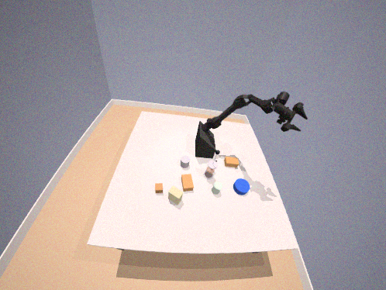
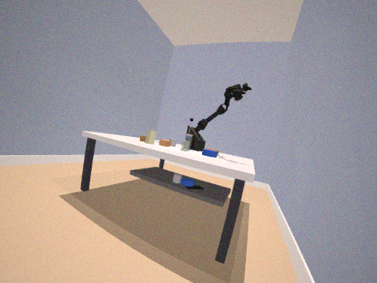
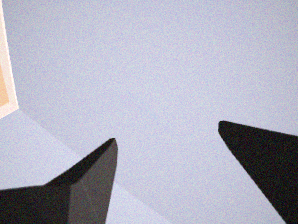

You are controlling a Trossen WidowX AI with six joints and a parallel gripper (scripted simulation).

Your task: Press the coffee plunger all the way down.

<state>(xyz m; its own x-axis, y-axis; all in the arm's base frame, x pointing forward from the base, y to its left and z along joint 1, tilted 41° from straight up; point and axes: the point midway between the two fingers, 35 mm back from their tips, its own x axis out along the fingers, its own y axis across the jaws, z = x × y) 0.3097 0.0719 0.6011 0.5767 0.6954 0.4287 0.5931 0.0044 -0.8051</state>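
My gripper tip is 440 mm above the coffee press, 430 mm to the left of it and 60 mm past it. The rest, counted from my gripper tip: pale green cylinder (540 mm below, 420 mm to the right, 90 mm ahead); then cream block (710 mm to the right, 520 mm below, 140 mm ahead).
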